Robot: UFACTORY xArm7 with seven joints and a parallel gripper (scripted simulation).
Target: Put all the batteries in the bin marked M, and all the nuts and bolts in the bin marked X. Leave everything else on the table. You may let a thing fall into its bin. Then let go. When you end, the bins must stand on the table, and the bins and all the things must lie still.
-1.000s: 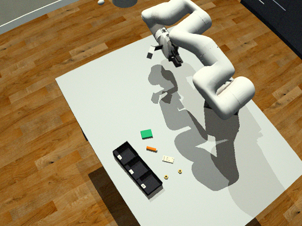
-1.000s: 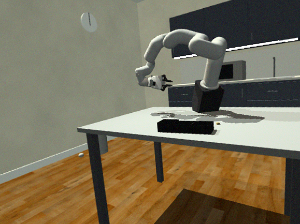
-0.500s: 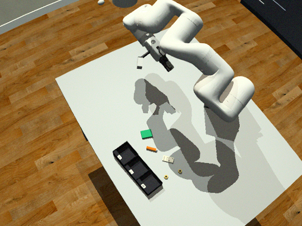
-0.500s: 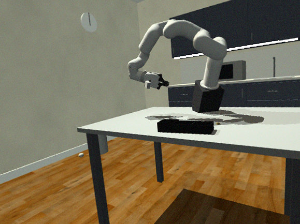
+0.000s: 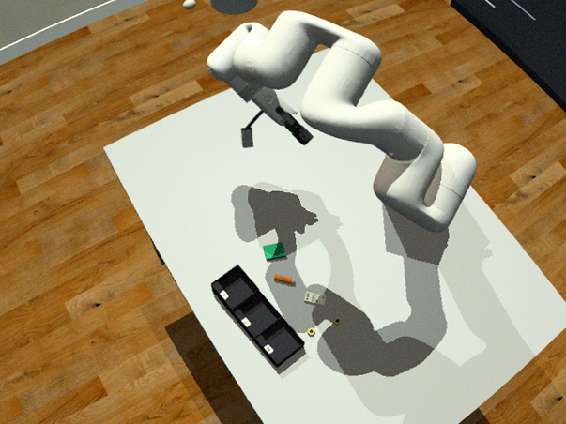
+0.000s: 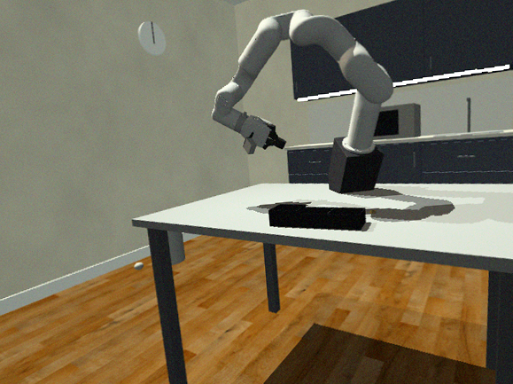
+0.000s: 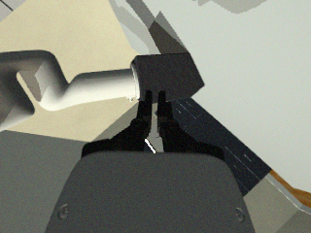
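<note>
My gripper is now 300 mm short of the black three-compartment bin, 250 mm to the right of it and 200 mm above it. The rest, counted from my hand: white domino (290 mm to the left, 220 mm below, 160 mm ahead); green block (220 mm below, 170 mm ahead, 130 mm to the left); orange battery (220 mm below, 210 mm to the left, 190 mm ahead).
</note>
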